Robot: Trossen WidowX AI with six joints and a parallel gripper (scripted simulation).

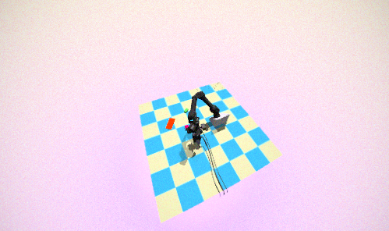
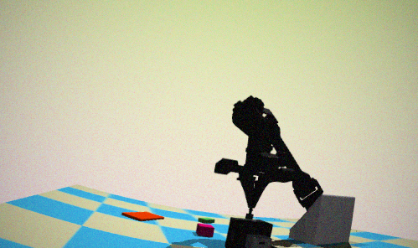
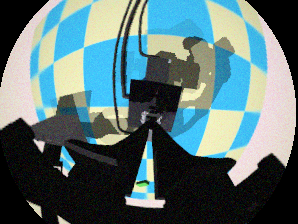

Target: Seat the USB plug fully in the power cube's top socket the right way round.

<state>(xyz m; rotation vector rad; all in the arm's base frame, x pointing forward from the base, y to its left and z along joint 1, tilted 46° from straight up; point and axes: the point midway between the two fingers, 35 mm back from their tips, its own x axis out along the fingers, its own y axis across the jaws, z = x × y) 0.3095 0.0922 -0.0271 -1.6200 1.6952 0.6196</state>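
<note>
Now: gripper tip 20 mm above the USB plug. The rest, counted from my gripper tip: magenta block (40 mm ahead, 150 mm to the right, 90 mm below); then green block (40 mm behind, 390 mm to the right, 100 mm below); then orange slab (200 mm ahead, 290 mm to the right, 100 mm below).
</note>
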